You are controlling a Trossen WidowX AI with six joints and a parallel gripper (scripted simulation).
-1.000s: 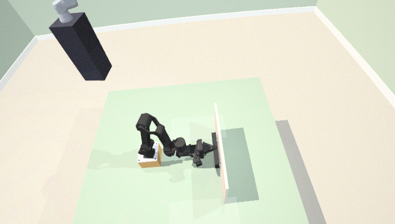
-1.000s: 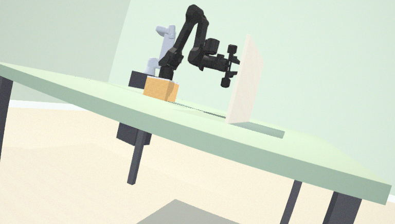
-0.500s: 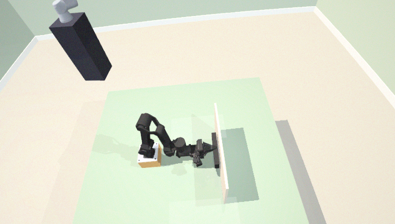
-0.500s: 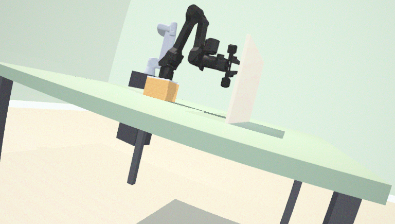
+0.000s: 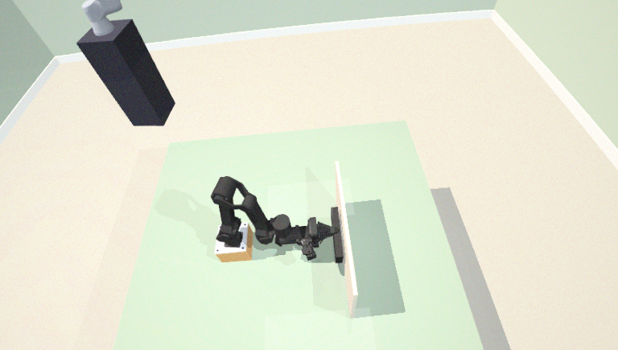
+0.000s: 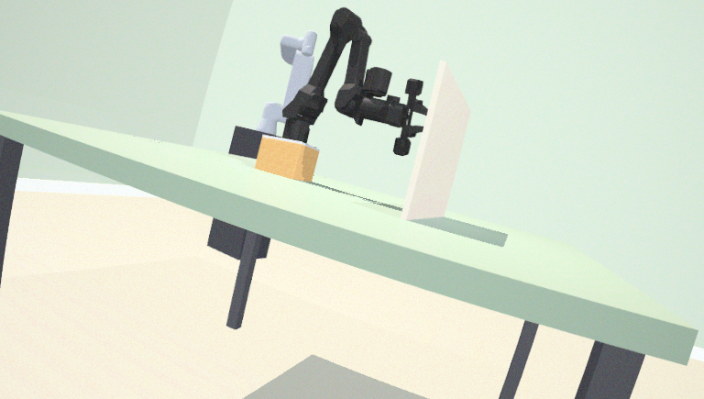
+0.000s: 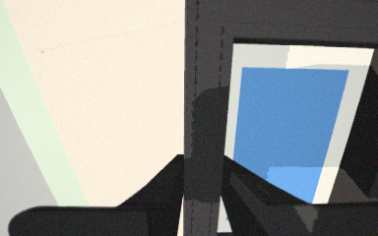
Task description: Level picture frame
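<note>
Now: the picture frame 50 mm below my gripper tip and 10 mm to the left of it. Round my gripper tip: cream wall panel: 70 mm below, 10 mm ahead.
</note>
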